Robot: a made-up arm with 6 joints. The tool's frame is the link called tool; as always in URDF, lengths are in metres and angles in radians.
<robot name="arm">
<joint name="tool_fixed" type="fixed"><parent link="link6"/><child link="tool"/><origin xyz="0 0 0" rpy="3.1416 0 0"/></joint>
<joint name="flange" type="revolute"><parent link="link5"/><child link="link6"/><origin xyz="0.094 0 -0.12"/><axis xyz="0 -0.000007 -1"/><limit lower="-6.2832" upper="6.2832"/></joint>
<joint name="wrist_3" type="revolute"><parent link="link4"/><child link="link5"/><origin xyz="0 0 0"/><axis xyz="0 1 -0.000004"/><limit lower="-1.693" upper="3.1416"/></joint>
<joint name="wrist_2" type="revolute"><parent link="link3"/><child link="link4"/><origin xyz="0.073 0 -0.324"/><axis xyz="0 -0.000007 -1"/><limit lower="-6.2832" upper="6.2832"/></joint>
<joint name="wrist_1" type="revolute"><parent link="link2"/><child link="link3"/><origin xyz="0.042 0 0.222"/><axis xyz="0 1 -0.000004"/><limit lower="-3.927" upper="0.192"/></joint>
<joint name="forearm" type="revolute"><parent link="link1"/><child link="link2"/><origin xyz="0 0 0"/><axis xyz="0 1 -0.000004"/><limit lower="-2.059" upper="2.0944"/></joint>
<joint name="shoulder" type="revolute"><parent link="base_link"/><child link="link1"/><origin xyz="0 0 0.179"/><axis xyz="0 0 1"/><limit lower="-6.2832" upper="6.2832"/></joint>
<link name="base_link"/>
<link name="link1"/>
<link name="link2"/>
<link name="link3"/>
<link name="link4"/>
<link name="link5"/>
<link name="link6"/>
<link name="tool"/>
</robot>
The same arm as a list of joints. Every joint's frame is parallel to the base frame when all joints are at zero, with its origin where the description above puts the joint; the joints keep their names.
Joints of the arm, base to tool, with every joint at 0 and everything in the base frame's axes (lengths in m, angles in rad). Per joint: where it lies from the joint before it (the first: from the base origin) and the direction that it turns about. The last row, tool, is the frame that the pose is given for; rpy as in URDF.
shoulder: axis +z offset 0 0 0.179
forearm: axis +y offset 0 0 0
wrist_1: axis +y offset 0.042 0 0.222
wrist_2: axis -z offset 0.073 0 -0.324
wrist_3: axis +y offset 0 0 0
flange: axis -z offset 0.094 0 -0.12
tool: offset 0 0 0 rpy -3.1416 0 0
Joint limits (rad, base to tool): -6.2832..6.2832 -2.059..2.0944 -3.927..0.192 -6.2832..6.2832 -1.693..3.1416 -6.2832..6.2832

